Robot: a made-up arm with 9 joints. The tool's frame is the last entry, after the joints.
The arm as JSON. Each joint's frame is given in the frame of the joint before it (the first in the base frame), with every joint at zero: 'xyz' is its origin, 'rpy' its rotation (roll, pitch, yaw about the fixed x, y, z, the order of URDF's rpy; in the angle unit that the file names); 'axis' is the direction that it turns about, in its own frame. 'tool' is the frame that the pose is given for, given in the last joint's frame.
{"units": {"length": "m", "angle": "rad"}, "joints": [
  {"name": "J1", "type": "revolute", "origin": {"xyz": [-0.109, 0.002, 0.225], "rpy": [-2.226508, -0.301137, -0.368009]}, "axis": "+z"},
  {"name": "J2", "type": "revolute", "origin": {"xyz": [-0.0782, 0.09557, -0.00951], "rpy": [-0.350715, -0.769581, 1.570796]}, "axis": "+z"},
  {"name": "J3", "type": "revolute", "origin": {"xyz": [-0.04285, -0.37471, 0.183], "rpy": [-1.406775, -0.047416, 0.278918]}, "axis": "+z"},
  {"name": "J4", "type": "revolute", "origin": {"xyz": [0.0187, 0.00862, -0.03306], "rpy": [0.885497, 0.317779, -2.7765]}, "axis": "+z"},
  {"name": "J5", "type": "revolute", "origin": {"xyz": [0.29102, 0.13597, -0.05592], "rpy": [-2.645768, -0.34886, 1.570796]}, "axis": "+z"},
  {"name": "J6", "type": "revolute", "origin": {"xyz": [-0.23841, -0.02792, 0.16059], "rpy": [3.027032, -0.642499, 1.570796]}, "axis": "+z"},
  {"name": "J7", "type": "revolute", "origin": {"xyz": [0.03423, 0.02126, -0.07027], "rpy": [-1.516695, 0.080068, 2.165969]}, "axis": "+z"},
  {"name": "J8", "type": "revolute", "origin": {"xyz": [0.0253, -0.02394, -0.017], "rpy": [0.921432, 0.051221, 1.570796]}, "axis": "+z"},
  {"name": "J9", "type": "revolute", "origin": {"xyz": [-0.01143, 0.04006, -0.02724], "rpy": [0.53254, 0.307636, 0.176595]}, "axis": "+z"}
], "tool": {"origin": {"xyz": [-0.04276, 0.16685, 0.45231], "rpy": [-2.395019, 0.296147, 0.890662]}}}
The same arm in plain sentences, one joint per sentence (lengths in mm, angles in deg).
The arm has nine revolute joints in a row. What follows holds with every joint at zero, and every direction is one of the base frame's.
Joint 1 is mounted 109.0 mm along -x and 2.0 mm along +y and 225.0 mm along +z from the base frame's origin and turns about the direction (0.453889, 0.674484, -0.582286).
Joint 2 is mounted 74.0 mm along -x and 42.0 mm along -y and 90.0 mm along -z from joint 1 and turns about +y.
Joint 3 is mounted 342.0 mm along +x and 183.0 mm along +y and 159.0 mm along +z from joint 2 and turns about the direction (-0.98602, 0.163103, -0.034101).
Joint 4 is mounted 32.0 mm along +x and 13.0 mm along -y and 18.0 mm along -z from joint 3 and turns about the direction (-0.717513, -0.56691, 0.404707).
Joint 5 is mounted 51.0 mm along +x and 209.0 mm along +y and 245.0 mm along +z from joint 4 and turns about the direction (0.253187, 0.590671, -0.766162).
Joint 6 is mounted 223.0 mm along +x and 52.0 mm along -y and 176.0 mm along -z from joint 5 and turns about the direction (0.006, -0.053902, 0.998528).
Joint 7 is mounted 1.0 mm along +x and 44.0 mm along +y and 68.0 mm along -z from joint 6 and turns about -y.
Joint 8 is mounted 27.0 mm along -x and 17.0 mm along +y and 22.0 mm along +z from joint 7 and turns about the direction (-0.791984, -0.603888, -0.089898).
Joint 9 is mounted 45.0 mm along +x and 16.0 mm along -y and 14.0 mm along +z from joint 8 and turns about the direction (-0.899808, -0.117001, -0.420304).
The tool frame, which is the frame that the pose is given for, is mounted 400.0 mm along -x and 222.0 mm along -y and 158.0 mm along -z from joint 9; its axes are the base frame's turned by roll -6.88, pitch 26.89 and yaw -46.04 deg (as in URDF: about the fixed x, then y, then z).

